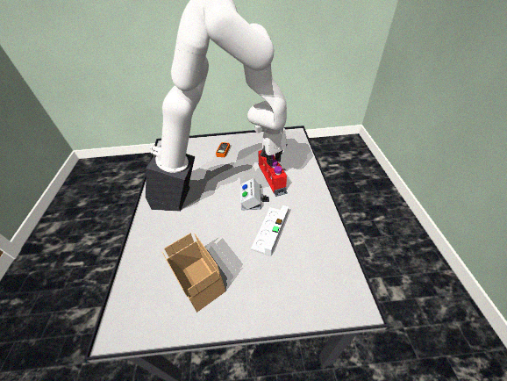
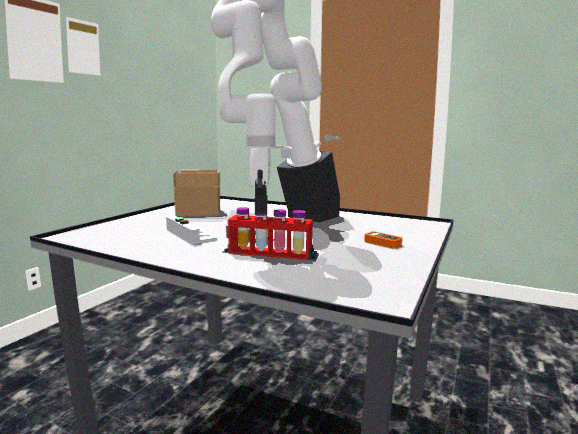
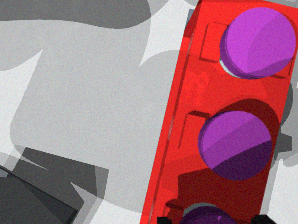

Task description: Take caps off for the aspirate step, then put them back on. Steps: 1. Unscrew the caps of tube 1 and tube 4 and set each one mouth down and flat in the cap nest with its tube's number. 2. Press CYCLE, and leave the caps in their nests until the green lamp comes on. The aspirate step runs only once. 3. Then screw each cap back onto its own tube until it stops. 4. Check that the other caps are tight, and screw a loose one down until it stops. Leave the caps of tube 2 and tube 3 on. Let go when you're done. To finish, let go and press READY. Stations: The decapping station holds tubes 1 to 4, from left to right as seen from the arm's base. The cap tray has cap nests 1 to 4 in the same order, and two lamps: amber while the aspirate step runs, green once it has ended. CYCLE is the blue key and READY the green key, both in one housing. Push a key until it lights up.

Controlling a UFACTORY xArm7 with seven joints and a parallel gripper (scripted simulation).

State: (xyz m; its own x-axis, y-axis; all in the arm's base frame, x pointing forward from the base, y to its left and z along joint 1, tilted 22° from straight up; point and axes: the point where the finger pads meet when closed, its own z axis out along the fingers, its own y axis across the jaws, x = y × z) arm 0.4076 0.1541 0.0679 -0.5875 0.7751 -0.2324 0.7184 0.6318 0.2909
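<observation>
Now: hand 16 cm to the left of the green key, 11 cm past it and 7 cm above it. From my hand the other things lie so: blue key (12 cm to the right, 12 cm behind, 7 cm below); then grey key housing (14 cm to the right, 10 cm behind, 8 cm below); then orange device (30 cm behind, 22 cm to the left, 12 cm below).
</observation>
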